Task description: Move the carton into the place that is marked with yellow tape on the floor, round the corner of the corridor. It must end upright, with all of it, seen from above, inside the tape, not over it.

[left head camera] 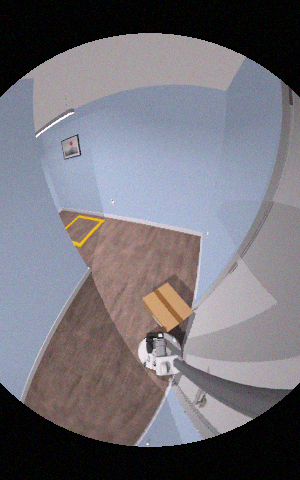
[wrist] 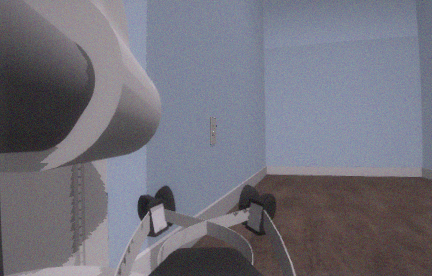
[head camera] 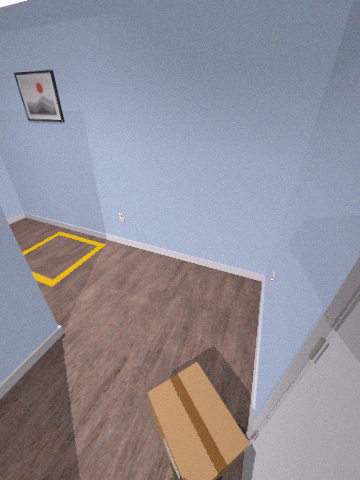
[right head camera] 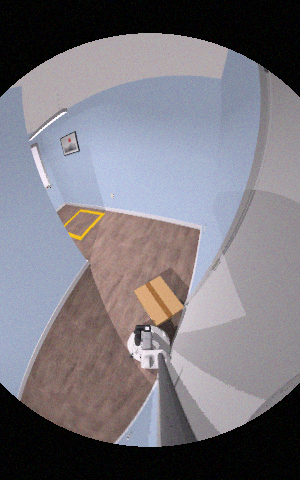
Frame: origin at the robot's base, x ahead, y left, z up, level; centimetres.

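Where they show: gripper, fingertip midpoint: (left head camera: 149, 366) (wrist: 207, 201) (right head camera: 136, 358).
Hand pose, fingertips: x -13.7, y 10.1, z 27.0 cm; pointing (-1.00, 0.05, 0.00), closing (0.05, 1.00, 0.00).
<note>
Each offset is from my fingertips to the top centre of the thing. "spot": to the spot under its first point.
The brown carton {dx +58.8, dy -20.3, dz +2.5 cm} (head camera: 187, 420) (left head camera: 161, 305) (right head camera: 151, 300), with a darker tape strip along its top, stands upright on the floor just ahead of the robot's base, close to the right wall and the grey door. The yellow tape outline (head camera: 77, 266) (left head camera: 92, 233) (right head camera: 92, 227) lies on the floor at the far left, past the wall corner, which hides part of it. The carton is well apart from it. My gripper (wrist: 207, 201) is open, with nothing between its fingertips. The carton does not show in the wrist view.
The left wall's corner {spot: dx +120.5, dy +81.0, dz -22.9 cm} (head camera: 61, 328) (left head camera: 90, 270) (right head camera: 88, 261) juts out between the robot and the tape. A grey door (head camera: 320, 400) is at the right. A blue wall (head camera: 200, 175) with a framed picture (head camera: 40, 96) runs behind.
</note>
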